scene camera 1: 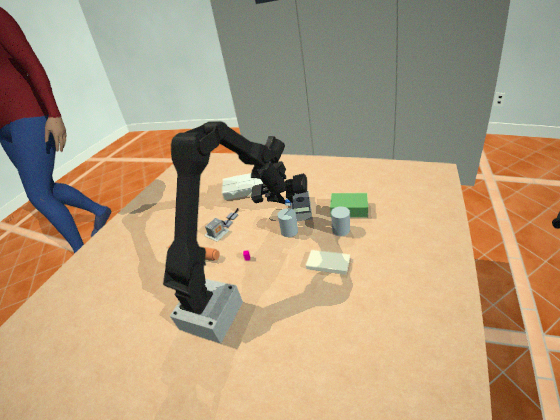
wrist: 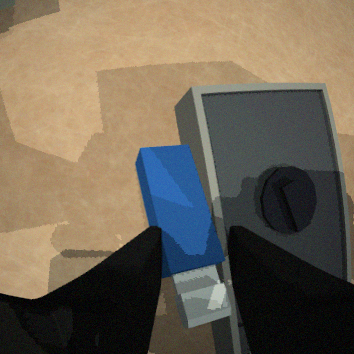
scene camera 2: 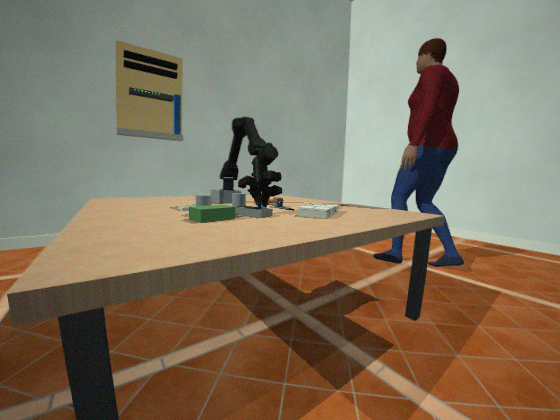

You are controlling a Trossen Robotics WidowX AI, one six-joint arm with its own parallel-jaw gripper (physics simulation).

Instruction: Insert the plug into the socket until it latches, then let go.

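Frame: origin at the arm's base, x left, y back, z up, level; centimetres.
Where they show: gripper, between the fingertips: (scene camera 1: 289,202) (wrist: 195,237) (scene camera 2: 262,208); arm's base, origin of its link: (scene camera 1: 196,300) (scene camera 2: 228,190).
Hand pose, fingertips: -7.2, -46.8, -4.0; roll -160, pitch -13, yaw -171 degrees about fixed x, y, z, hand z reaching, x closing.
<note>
Things, the pixels of their centre, and the offset from my fingertips, as dx, dy, dz.
- blue plug, middle of its body: (wrist: 182,232) (scene camera 1: 288,202) (scene camera 2: 263,208) +0.4, -0.1, -0.3
- dark grey box, middle of its body: (wrist: 279,239) (scene camera 1: 301,205) (scene camera 2: 253,211) -4.1, -0.2, -0.9
- small grey box, middle of its body: (scene camera 1: 215,227) (scene camera 2: 278,202) +19.9, +16.8, -0.2
- grey cylinder, middle of its body: (scene camera 1: 288,222) (scene camera 2: 239,202) -3.8, +11.7, +1.1
- green block, middle of its body: (scene camera 1: 349,204) (scene camera 2: 212,213) -20.2, -2.0, -0.4
- white block, middle of its body: (scene camera 1: 247,184) (scene camera 2: 319,209) +20.8, -9.7, -0.6
- pale slab, middle of its body: (scene camera 1: 328,261) -18.8, +22.7, -1.6
- magenta cube, middle of its body: (scene camera 1: 246,255) +4.6, +25.5, -1.1
- orange cylinder, middle of its body: (scene camera 1: 191,250) +22.8, +27.9, -0.7
A blue plug (scene camera 1: 287,202) (scene camera 2: 263,207) (wrist: 177,200) with a pale metal end lies low over the table, along the left side of a dark grey box (scene camera 1: 301,201) (scene camera 2: 257,213) (wrist: 260,130) with a round dial. My gripper (scene camera 1: 287,201) (scene camera 2: 261,205) (wrist: 195,237) is shut on the plug, near its metal end. The plug is slightly slanted between the fingers, and its metal end points towards the bottom of the wrist view. No socket opening can be made out clearly; a small grey box (scene camera 1: 215,228) with an orange patch stands nearer the arm's base.
A grey cylinder (scene camera 1: 287,225) stands close to the gripper, another (scene camera 1: 341,222) to its right. A green block (scene camera 1: 349,204) (scene camera 2: 212,214) is behind it. A white block (scene camera 1: 239,187) (scene camera 2: 318,211), pale slab (scene camera 1: 328,261), magenta cube (scene camera 1: 246,255) and orange cylinder (scene camera 1: 212,254) lie around.
</note>
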